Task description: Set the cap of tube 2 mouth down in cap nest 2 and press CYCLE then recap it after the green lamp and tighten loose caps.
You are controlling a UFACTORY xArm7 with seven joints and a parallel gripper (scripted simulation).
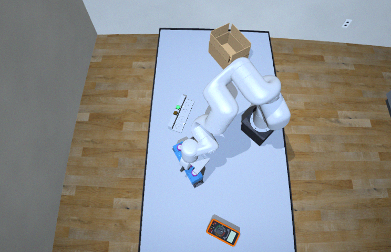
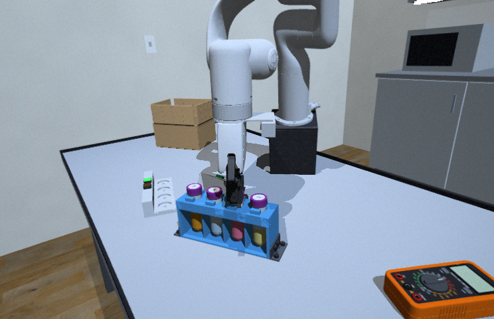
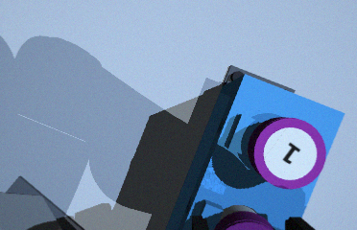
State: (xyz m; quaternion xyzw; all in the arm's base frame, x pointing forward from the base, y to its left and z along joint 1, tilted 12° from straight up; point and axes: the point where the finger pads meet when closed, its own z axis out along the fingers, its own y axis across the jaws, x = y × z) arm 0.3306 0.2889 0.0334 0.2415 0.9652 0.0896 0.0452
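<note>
My hand is 1 cm above the purple cap marked 2. Also, from my hand: cap 3 (3 cm ahead, 4 cm to the right, 2 cm below); cap marked 1 (3 cm behind, 4 cm to the left, 2 cm below); cap 4 (7 cm ahead, 8 cm to the right, 2 cm below).
</note>
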